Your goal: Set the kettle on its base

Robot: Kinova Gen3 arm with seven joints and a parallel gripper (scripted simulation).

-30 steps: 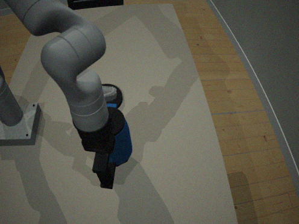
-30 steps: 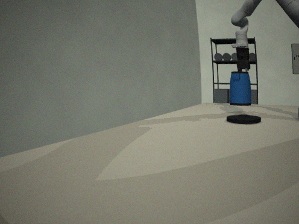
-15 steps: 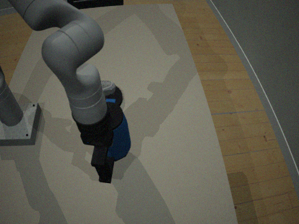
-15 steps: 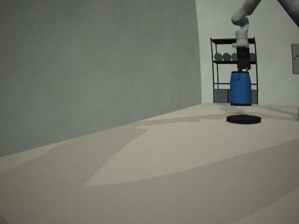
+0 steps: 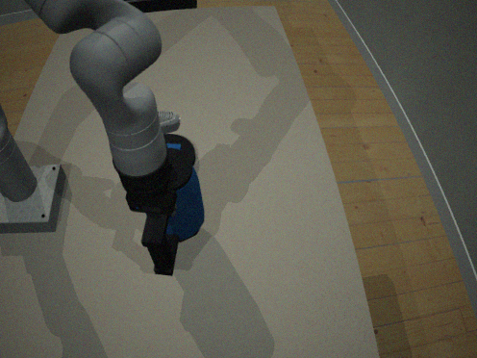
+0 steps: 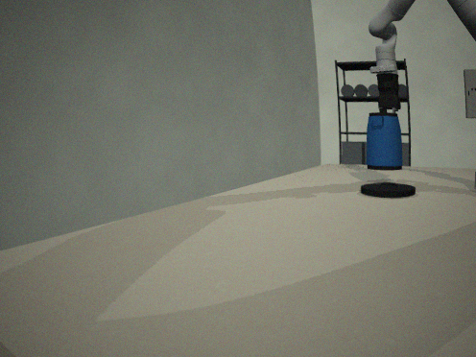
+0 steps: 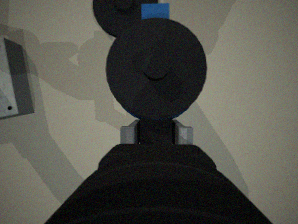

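Right now the blue kettle is 30 mm to the left of my hand and 50 mm below it. Round my hand: base (30 mm behind, 270 mm to the left, 180 mm below).
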